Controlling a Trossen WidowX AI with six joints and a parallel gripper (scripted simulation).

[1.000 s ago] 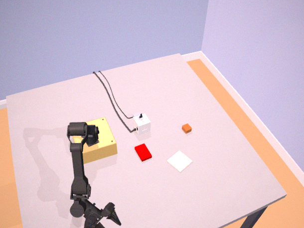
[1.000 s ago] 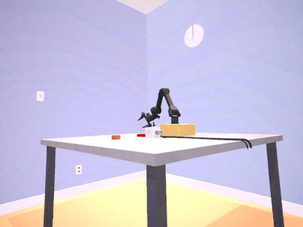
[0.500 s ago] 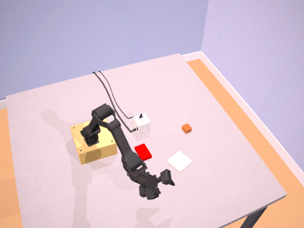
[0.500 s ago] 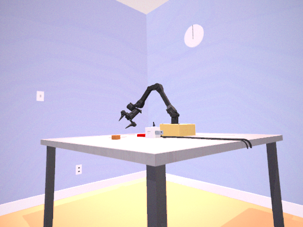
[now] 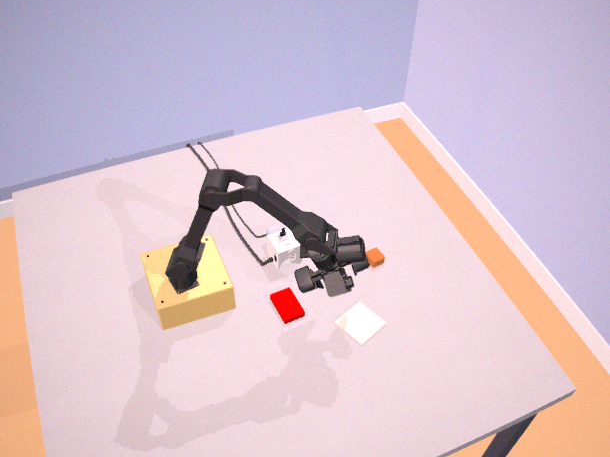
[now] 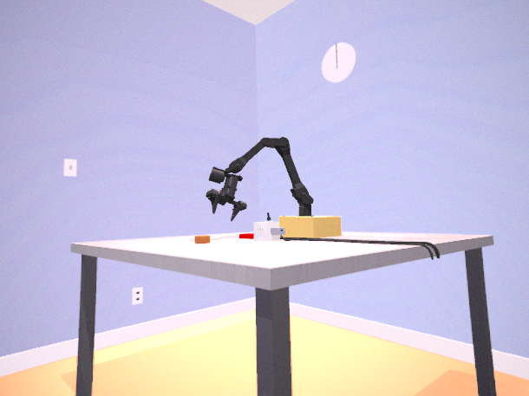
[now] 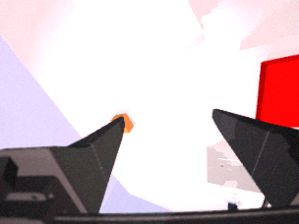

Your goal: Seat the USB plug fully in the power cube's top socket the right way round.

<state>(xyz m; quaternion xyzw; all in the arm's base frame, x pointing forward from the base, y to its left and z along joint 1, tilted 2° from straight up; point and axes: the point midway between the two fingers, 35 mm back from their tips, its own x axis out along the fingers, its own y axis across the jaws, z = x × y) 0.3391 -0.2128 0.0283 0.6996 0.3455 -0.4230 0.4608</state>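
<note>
Right now the small USB plug is 230 mm to the left of my gripper tip, 40 mm behind it and 10 mm below it. The rest, counted from my gripper tip: white flat tile: 90 mm to the right, 90 mm below, 10 mm ahead; then red flat block: 130 mm behind, 90 mm below, 60 mm to the left; then small orange block: 180 mm ahead, 80 mm below, 70 mm to the left.
</note>
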